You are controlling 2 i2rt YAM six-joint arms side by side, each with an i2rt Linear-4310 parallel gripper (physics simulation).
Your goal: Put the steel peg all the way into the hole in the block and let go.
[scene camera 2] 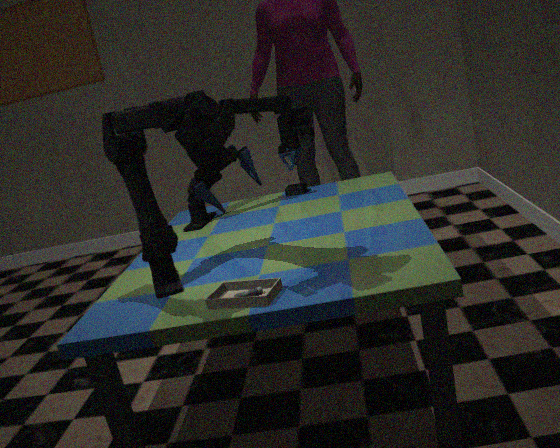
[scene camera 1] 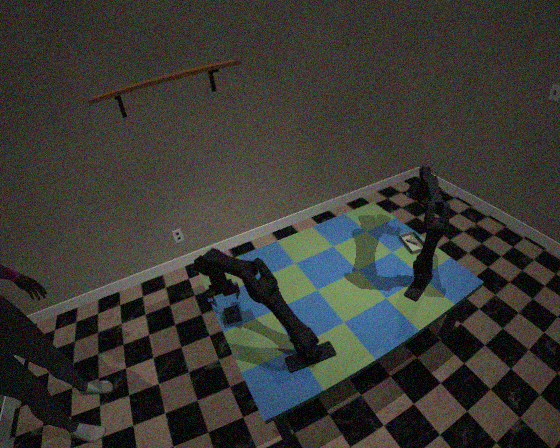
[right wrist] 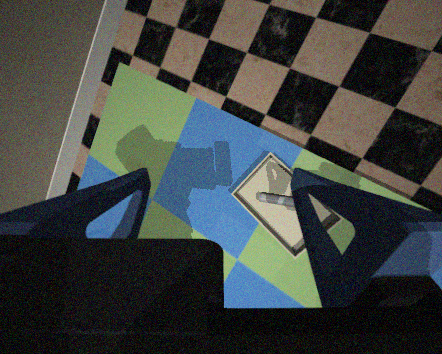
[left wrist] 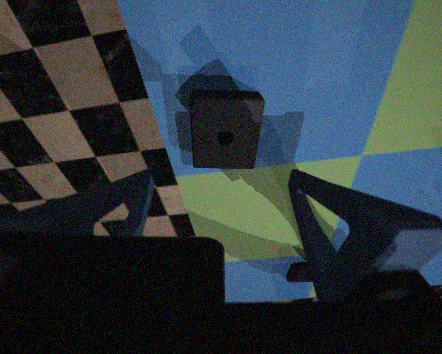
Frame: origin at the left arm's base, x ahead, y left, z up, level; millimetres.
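Seen in the pictures: left gripper, fingertip midpoint: [scene camera 2: 293, 168] [scene camera 1: 227, 302] [left wrist: 221, 176]; right gripper, fingertip midpoint: [scene camera 2: 243, 198] [scene camera 1: 416, 201] [right wrist: 220, 176]; left arm's base at its link origin: [scene camera 2: 200, 222] [scene camera 1: 310, 357]; right arm's base at its link origin: [scene camera 2: 167, 283] [scene camera 1: 419, 285].
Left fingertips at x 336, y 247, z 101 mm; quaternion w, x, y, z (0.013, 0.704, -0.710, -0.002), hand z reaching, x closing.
Pixels of each thing's top centre, then the offset from my left fingertips to it. Level surfaces: height alone.
- steel peg at its top centre: [right wrist: 278, 200] [scene camera 2: 247, 290] [scene camera 1: 412, 240] dx +51, dy -1038, dz -82 mm
- shallow tray at its top centre: [right wrist: 282, 205] [scene camera 2: 243, 288] [scene camera 1: 413, 240] dx +41, dy -1037, dz -76 mm
- dark block at its top centre: [left wrist: 225, 137] [scene camera 2: 295, 185] [scene camera 1: 232, 312] dx -4, dy -6, dz -70 mm
- green checkered table at its surface level: dz -101 mm
The steel peg [scene camera 1: 412, 241] [scene camera 2: 256, 291] [right wrist: 270, 198] lies on its side in a shallow tray [scene camera 2: 240, 302] [right wrist: 263, 225]. In the right wrist view one finger hides one end of it. The dark block [scene camera 1: 232, 314] [scene camera 2: 297, 189] [left wrist: 225, 112] stands on the table, with a round dark hole in its top face. My left gripper [left wrist: 221, 176] [scene camera 2: 288, 159] is open and empty above the table near the block. My right gripper [right wrist: 220, 176] [scene camera 2: 242, 198] is open and empty, high above the table; the tray shows partly behind one of its fingers in the right wrist view.
The blue and green checkered table [scene camera 1: 367, 336] [scene camera 2: 385, 220] carries both arm bases. The block is near the table's left edge in scene camera 1, the tray near the far right edge. A person [scene camera 2: 310, 55] stands beyond the table in scene camera 2.
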